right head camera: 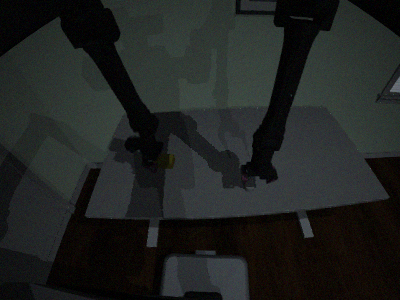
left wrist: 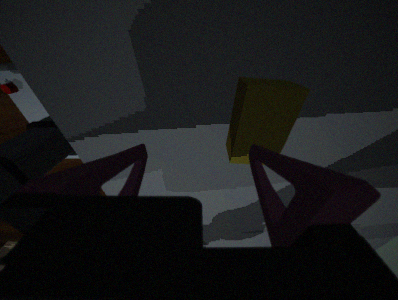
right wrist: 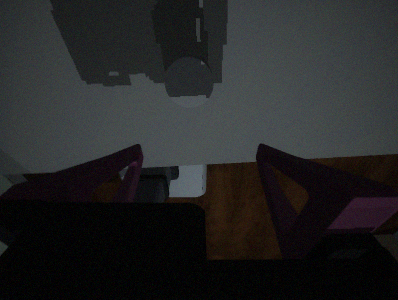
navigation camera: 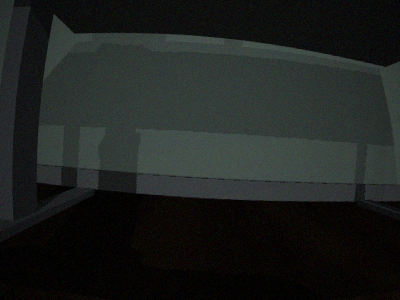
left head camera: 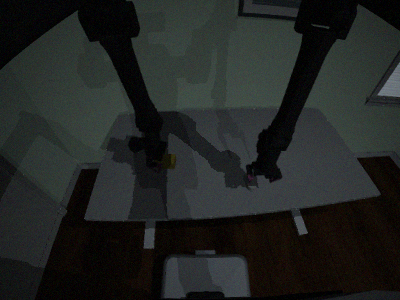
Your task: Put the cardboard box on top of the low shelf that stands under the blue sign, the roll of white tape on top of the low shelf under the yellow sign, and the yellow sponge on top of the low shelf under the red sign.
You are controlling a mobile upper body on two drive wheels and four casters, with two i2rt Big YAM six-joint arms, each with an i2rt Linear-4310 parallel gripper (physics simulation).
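Places are measured from the left arm's base along level axes (x ahead, y up, z right), in metres.
Where they show: left gripper, fingertip midpoint: (right head camera: 156, 164) (left wrist: 198, 149) (left head camera: 159, 164); right gripper, fingertip midpoint: (right head camera: 255, 182) (right wrist: 199, 150) (left head camera: 259, 181).
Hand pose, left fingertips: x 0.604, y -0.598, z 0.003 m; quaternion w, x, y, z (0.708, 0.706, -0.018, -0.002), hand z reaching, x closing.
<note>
Things, the pixels of their centre, and the offset from my left fingertips. "spot": a spot on its surface instead. Level surfaces: height alone.
- yellow sponge, body centre: (left wrist: 257, 123) (left head camera: 165, 161) (right head camera: 164, 160) dx +0.075, dy -0.069, dz +0.008 m
- grey table, surface height: dy -0.091 m
- white tape, body centre: (right wrist: 189, 81) (right head camera: 249, 186) (left head camera: 251, 185) dx -0.062, dy -0.079, dz +0.434 m
- table leg, surface spot: (navigation camera: 26, 125) spot: dx +0.139, dy -0.564, dz -0.204 m
The yellow sponge (left head camera: 170, 160) (right head camera: 167, 160) (left wrist: 267, 117) lies on the grey table (left head camera: 325, 150) (right head camera: 330, 150) (right wrist: 310, 75). The roll of white tape (right wrist: 189, 80) stands on the same table, mostly in shadow; a small pale part of it shows beside the right fingers in the head views. My left gripper (left head camera: 156, 162) (right head camera: 151, 164) (left wrist: 198, 149) is open and empty beside the sponge, which appears beyond its right-hand fingertip in the left wrist view. My right gripper (left head camera: 262, 177) (right head camera: 258, 179) (right wrist: 199, 150) is open and empty close to the tape. The cardboard box, low shelves and signs do not show.
The white robot base (left head camera: 232, 275) (right head camera: 232, 275) is in front of the table, above brown floor. A pale cabinet (left head camera: 30, 225) is at the far left. A framed picture (left head camera: 270, 9) hangs on the wall behind. A table leg (navigation camera: 26, 125) stands at the left in the navigation view.
</note>
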